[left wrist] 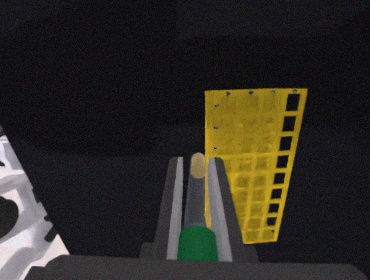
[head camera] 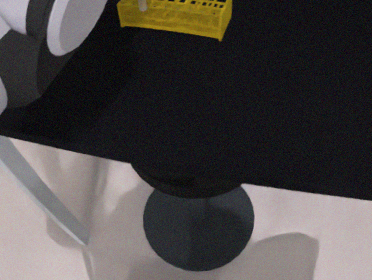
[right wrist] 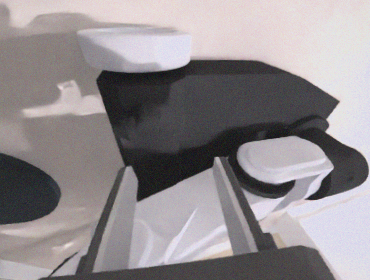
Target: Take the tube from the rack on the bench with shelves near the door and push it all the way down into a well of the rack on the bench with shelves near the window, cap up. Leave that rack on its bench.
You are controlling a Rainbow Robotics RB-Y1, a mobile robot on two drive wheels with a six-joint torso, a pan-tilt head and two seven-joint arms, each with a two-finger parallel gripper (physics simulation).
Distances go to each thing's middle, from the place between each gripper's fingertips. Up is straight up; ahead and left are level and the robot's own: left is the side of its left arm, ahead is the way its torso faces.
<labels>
My right gripper is now 660 mm below the tube with green cap [left wrist: 197,242], 660 mm short of it and 440 mm to the right of it.
Now: left hand 2 cm to the left of the tube with green cap and 1 cm below it.
</labels>
